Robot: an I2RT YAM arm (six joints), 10 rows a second.
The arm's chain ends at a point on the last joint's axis. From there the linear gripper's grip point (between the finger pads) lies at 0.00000 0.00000 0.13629 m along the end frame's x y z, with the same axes.
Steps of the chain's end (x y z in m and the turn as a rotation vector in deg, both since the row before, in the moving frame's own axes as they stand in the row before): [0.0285, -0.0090, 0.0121, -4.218, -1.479, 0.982]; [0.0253, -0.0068, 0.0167, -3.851, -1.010, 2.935]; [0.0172, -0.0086, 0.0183, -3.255, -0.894, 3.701]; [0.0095, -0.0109, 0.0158, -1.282, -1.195, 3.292]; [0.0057, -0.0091, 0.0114, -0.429, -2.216, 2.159]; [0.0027, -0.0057, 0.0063, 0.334, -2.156, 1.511]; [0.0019, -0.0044, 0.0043, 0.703, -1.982, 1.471]
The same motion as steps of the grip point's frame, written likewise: [0.0249, 0.0010, 0.0117, -4.218, -1.479, 0.982]; [0.0227, 0.0023, 0.0164, -3.851, -1.010, 2.935]; [0.0148, -0.0009, 0.0181, -3.255, -0.894, 3.701]; [0.0066, -0.0079, 0.0157, -1.282, -1.195, 3.292]; [0.0004, -0.0082, 0.0113, -0.429, -2.216, 2.159]; [-0.0024, -0.0066, 0.0062, 0.334, -2.156, 1.511]; [-0.0028, -0.0061, 0.0042, 0.703, -1.982, 1.471]
